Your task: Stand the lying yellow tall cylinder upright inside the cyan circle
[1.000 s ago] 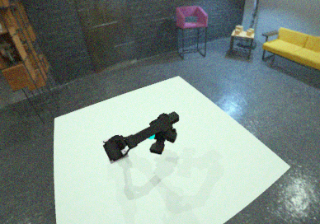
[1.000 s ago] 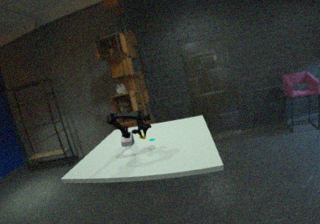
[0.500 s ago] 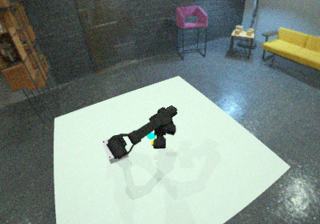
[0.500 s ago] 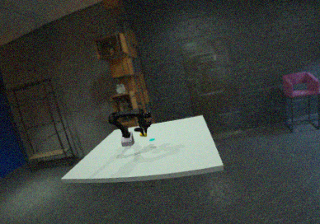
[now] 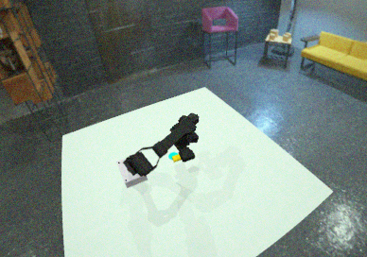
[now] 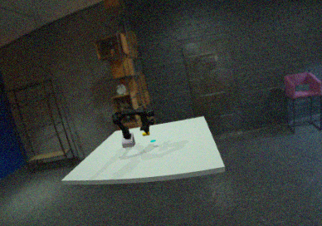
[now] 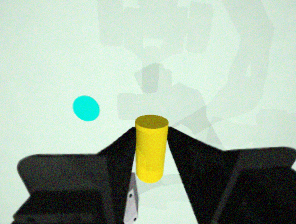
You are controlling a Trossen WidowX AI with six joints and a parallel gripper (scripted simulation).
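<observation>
Right now the yellow tall cylinder is 2 cm behind my gripper tip. The rest, counted from my gripper tip: cyan circle (2 cm behind, 14 cm to the left, 14 cm below).
</observation>
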